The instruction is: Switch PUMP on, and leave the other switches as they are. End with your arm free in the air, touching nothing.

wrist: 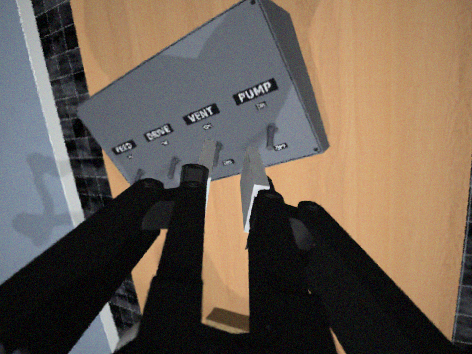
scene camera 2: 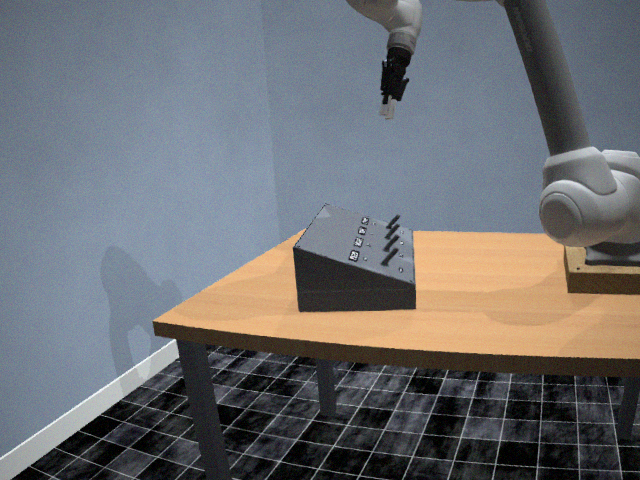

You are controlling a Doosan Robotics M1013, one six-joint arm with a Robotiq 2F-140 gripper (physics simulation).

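Seen in the pictures: gripper, fingertip midpoint: [wrist: 228, 161] [scene camera 2: 386, 116]; arm's base, link origin: [scene camera 2: 616, 256].
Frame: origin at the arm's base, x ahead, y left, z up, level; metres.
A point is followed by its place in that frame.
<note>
The grey switch panel [scene camera 2: 330, 232] {x 0.729, y 0.182, z 0.081 m} [wrist: 150, 90] {x 0.747, y 0.151, z 0.083 m} stands on the table with its sloped face up. The PUMP label [wrist: 255, 91] {x 0.731, y -0.060, z 0.056 m} is at the right end of the row in the wrist view. The PUMP lever [wrist: 271, 137] {x 0.653, y -0.086, z 0.057 m} leans toward its OFF mark [wrist: 281, 146] {x 0.630, y -0.091, z 0.019 m}. The VENT lever [wrist: 218, 154] {x 0.617, y 0.026, z 0.052 m}, DRIVE lever [wrist: 173, 168] {x 0.582, y 0.143, z 0.054 m} and FEED lever [wrist: 140, 174] {x 0.557, y 0.259, z 0.042 m} lean the same way; FEED's lower part is partly hidden by the gripper. My gripper [scene camera 2: 386, 111] {x 0.684, y -0.169, z 0.351 m} [wrist: 228, 161] {x 0.684, y -0.169, z 0.351 m} is in the air well above the panel, its fingers nearly together with a narrow gap and nothing between them.
The wooden table [scene camera 2: 480, 330] {x 0.309, y 0.396, z -0.054 m} [wrist: 390, 150] {x 0.615, y -0.273, z -0.054 m} carries the panel and my arm's base block [scene camera 2: 599, 281] {x 0.053, y 0.145, z -0.022 m}. A blue wall [scene camera 2: 129, 129] rises behind and to the left in the scene view. Dark tiled floor [scene camera 2: 361, 413] shows below the table.
</note>
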